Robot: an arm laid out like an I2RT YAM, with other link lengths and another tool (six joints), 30 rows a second.
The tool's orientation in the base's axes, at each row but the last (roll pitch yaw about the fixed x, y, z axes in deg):
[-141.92, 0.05, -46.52]
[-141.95, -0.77, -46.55]
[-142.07, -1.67, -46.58]
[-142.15, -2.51, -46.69]
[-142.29, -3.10, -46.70]
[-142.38, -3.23, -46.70]
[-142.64, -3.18, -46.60]
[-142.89, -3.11, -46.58]
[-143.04, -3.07, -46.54]
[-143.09, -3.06, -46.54]
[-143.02, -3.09, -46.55]
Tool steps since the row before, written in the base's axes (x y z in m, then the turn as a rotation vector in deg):
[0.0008, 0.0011, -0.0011, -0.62, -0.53, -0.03]
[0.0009, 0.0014, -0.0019, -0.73, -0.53, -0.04]
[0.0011, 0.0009, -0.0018, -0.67, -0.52, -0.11]
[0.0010, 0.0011, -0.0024, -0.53, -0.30, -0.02]
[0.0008, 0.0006, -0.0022, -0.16, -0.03, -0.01]
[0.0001, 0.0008, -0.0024, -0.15, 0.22, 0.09]
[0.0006, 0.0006, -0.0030, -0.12, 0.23, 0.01]
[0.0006, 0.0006, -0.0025, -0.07, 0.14, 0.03]
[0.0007, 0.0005, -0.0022, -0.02, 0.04, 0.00]
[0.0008, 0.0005, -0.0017, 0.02, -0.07, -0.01]
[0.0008, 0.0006, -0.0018, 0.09, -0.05, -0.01]
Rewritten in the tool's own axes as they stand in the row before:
[-0.0002, -0.0004, 0.0017, -0.04, 0.66, -0.48]
[-0.0004, -0.0001, 0.0025, -0.12, 0.73, -0.52]
[0.0000, 0.0000, 0.0023, -0.09, 0.73, -0.43]
[-0.0002, 0.0003, 0.0028, -0.15, 0.48, -0.35]
[0.0000, 0.0006, 0.0024, -0.09, 0.11, -0.08]
[-0.0006, 0.0010, 0.0023, -0.26, -0.10, -0.06]
[-0.0002, 0.0011, 0.0029, -0.25, -0.07, 0.02]
[-0.0002, 0.0008, 0.0025, -0.15, -0.06, 0.00]
[0.0000, 0.0006, 0.0023, -0.04, -0.01, 0.01]
[0.0001, 0.0003, 0.0019, 0.06, 0.03, -0.01]
[0.0000, 0.0003, 0.0020, 0.10, -0.02, 0.03]

